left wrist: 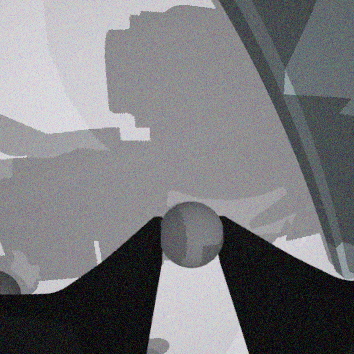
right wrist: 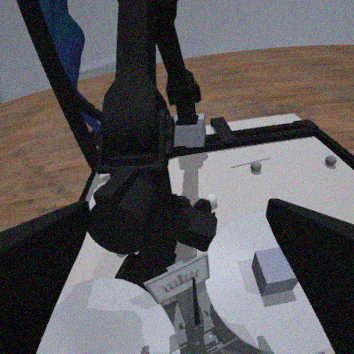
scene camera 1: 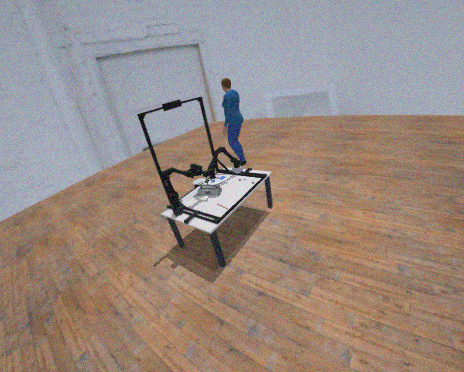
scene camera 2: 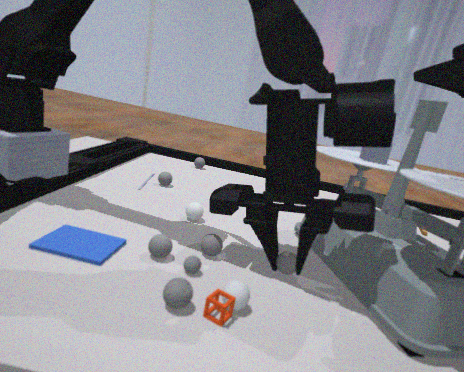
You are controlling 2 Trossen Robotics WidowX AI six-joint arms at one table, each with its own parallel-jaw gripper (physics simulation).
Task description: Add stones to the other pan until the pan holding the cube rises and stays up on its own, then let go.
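Where they show: left gripper, fingertip midpoint: (left wrist: 188, 224) (scene camera 2: 286, 271); right gripper, fingertip midpoint: (right wrist: 179, 208) (scene camera 2: 431, 66); left arm's base at its link origin: (right wrist: 186, 120) (scene camera 1: 237, 167) (scene camera 2: 15, 126); right arm's base at its link origin: (scene camera 1: 176, 206).
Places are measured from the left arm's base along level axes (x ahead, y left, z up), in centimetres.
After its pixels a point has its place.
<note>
A blue-grey cube (right wrist: 274, 272) @(x 50.4, y 15.8, z 8.6 cm) sits on one white pan (right wrist: 225, 290) @(x 51.1, y 11.9, z 5.6 cm) of the grey balance (scene camera 2: 400, 305) @(x 55.0, y -2.6, z -5.3 cm), at the right in the right wrist view. The other pan (right wrist: 100, 325) @(x 56.1, y 1.5, z 6.8 cm) (scene camera 2: 442, 184) @(x 55.1, y -0.8, z 6.8 cm) shows no stone on its visible part. I cannot tell which pan is higher. My left gripper (scene camera 2: 286, 271) @(x 43.3, y 1.9, z -8.4 cm) (left wrist: 188, 224) @(x 43.3, y 1.9, z -8.4 cm) is shut on a grey stone (left wrist: 192, 235) @(x 42.8, y 2.8, z -6.2 cm) (scene camera 2: 287, 263) @(x 43.2, y 0.8, z -6.9 cm), low over the table beside the balance base. My right gripper is open and empty above the pans. Loose grey stones (scene camera 2: 160, 246) @(x 29.7, y -6.1, z -6.8 cm) (scene camera 2: 211, 245) @(x 34.1, y -1.5, z -6.9 cm) (scene camera 2: 178, 293) @(x 36.0, y -12.8, z -6.6 cm) and a white stone (scene camera 2: 194, 211) @(x 27.2, y 7.2, z -6.9 cm) lie left of the left gripper.
An orange wire-frame cube (scene camera 2: 219, 307) @(x 39.7, y -11.8, z -7.0 cm) lies against another white stone (scene camera 2: 238, 295) @(x 40.6, y -9.5, z -6.7 cm). A blue slab (scene camera 2: 77, 244) @(x 21.2, y -9.3, z -8.3 cm) lies at the left. More grey stones (scene camera 2: 165, 179) @(x 15.2, y 18.3, z -7.2 cm) (scene camera 2: 199, 162) @(x 12.3, y 38.5, z -7.1 cm) and a thin stick (scene camera 2: 146, 181) @(x 11.2, y 18.0, z -8.6 cm) lie farther back. A person (scene camera 1: 232, 115) stands behind the table.
</note>
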